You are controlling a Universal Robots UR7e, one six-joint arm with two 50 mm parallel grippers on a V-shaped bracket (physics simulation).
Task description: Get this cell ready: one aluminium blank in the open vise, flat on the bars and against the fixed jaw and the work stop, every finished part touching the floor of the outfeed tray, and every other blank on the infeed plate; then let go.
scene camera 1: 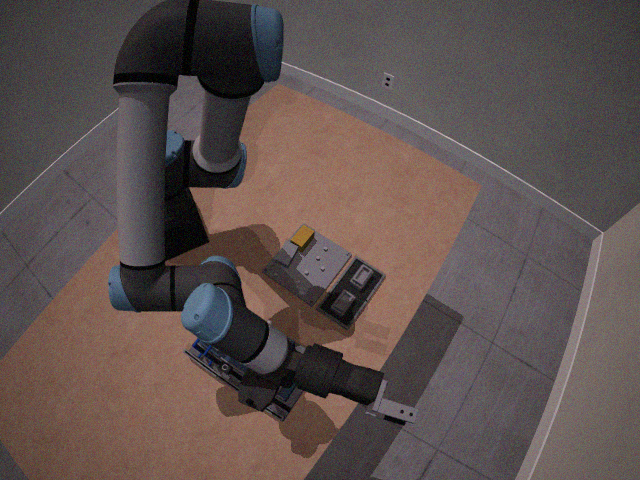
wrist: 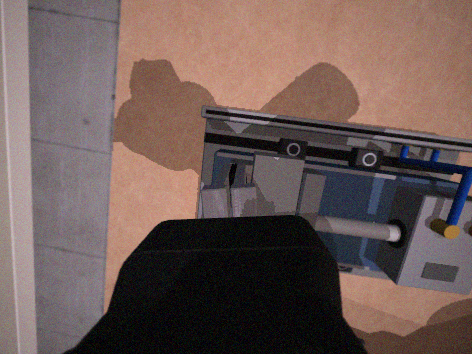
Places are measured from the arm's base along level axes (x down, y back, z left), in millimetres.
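Pixels of known places: end effector, tool point: point(wrist: 234, 183).
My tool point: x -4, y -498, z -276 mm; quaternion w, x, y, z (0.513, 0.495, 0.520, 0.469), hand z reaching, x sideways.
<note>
For each thing: its top centre in the pictures, then the offset to it from my tool point. "spot": a spot on its surface instead.
- vise, middle of its top: point(wrist: 346, 229) point(scene camera 1: 247, 351) dx +41, dy +97, dz +49 mm
- light grey aluminium blank, middle of its top: point(wrist: 274, 195) dx +24, dy +30, dz +14 mm
- dark outfeed tray, surface spot: point(scene camera 1: 381, 281) spot: dx +128, dy -115, dz +387 mm
- grey infeed plate, middle of its top: point(scene camera 1: 307, 262) dx +132, dy +92, dz +354 mm
- yellow block, middle of its top: point(scene camera 1: 302, 235) dx +96, dy +132, dz +407 mm
The vise point(scene camera 1: 211, 367) point(wrist: 425, 141) lies under the arm in the scene view and across the right of the wrist view. A light grey aluminium blank point(wrist: 279, 177) lies between its jaws, beside the moving jaw point(wrist: 312, 192). My gripper point(wrist: 241, 175) is shut and empty, its fingers side by side just left of the blank; in the scene view the arm hides the fingertips. The fingers and black gripper body hide the blank's near end, most of the fixed jaw and the work stop. Two finished parts point(scene camera 1: 362, 275) point(scene camera 1: 342, 301) with pockets lie in the dark outfeed tray point(scene camera 1: 381, 281).
The grey infeed plate point(scene camera 1: 336, 253) with small pins stands beside the outfeed tray. A yellow block point(scene camera 1: 302, 236) stands at its far corner. Blue pipes point(wrist: 462, 192) rise at the vise's right end. The bracket's second gripper point(scene camera 1: 398, 411) sticks out to the right.
</note>
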